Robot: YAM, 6 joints.
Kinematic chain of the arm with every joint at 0, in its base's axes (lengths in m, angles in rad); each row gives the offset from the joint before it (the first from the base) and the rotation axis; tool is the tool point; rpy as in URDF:
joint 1: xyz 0 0 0.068 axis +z
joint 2: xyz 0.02 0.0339 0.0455 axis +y
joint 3: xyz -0.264 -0.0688 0 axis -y
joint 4: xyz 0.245 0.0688 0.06 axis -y
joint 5: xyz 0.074 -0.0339 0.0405 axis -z
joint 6: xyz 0.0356 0 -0.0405 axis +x
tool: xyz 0 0 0 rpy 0 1.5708 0
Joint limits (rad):
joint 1: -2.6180..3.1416
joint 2: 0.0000..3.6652
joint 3: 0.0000..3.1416
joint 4: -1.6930..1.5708
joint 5: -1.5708..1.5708
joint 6: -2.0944..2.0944
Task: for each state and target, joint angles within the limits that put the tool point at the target. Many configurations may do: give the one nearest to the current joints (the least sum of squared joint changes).
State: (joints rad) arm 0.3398 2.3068 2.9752 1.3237 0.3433 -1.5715
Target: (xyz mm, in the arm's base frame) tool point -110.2 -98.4 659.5
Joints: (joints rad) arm 0.6389 1.5570 3.1416 1.1952 0.3820 -1.5715
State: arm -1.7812 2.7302 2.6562 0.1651 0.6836 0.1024
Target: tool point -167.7 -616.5 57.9
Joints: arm -1.8131 3.1546 2.7736 0.2230 0.4316 0.1024
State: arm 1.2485 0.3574 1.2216 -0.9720 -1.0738 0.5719
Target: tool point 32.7 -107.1 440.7
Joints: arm 2.1219 0.2089 1.3923 -0.9413 -0.9151 0.5719
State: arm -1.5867 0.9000 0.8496 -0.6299 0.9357 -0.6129
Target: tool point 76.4 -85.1 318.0
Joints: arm -0.6305 0.5836 0.8007 -0.7646 0.7284 -0.6129
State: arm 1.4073 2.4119 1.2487 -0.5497 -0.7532 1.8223
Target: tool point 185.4 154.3 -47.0
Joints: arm 0.6044 2.4652 0.9457 -0.6558 -0.6526 1.8223
